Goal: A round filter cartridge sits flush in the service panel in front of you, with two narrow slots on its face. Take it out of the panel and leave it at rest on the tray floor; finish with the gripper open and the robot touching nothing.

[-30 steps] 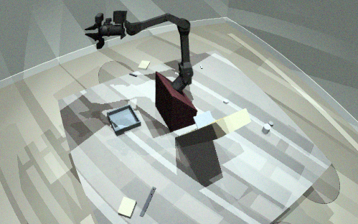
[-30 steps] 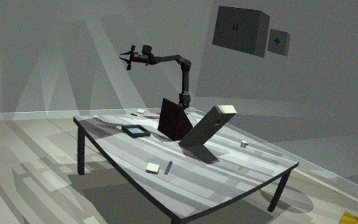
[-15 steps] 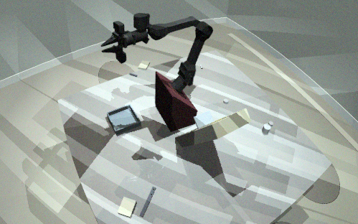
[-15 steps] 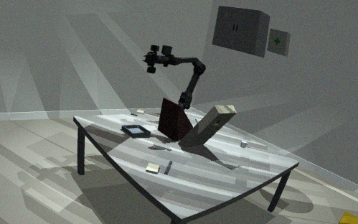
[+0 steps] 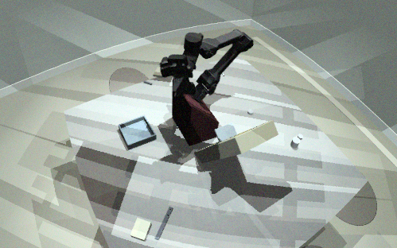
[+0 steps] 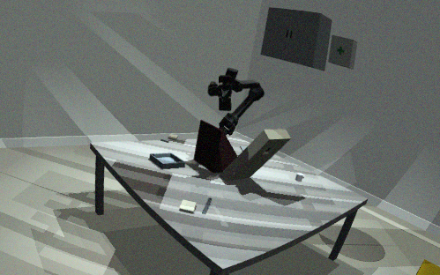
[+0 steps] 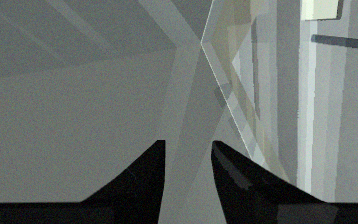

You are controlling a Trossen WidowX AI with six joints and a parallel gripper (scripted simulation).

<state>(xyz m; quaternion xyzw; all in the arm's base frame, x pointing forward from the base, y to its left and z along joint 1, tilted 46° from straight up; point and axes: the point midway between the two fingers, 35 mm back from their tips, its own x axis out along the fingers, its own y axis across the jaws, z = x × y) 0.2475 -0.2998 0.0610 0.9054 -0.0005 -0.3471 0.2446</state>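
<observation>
The round filter cartridge lies 23 cm to the left of my gripper tip, 19 cm below it and 10 cm ahead of it. From my gripper tip the other things lie so: shallow blue-grey tray 43 cm below, 28 cm behind, 11 cm to the right.
</observation>
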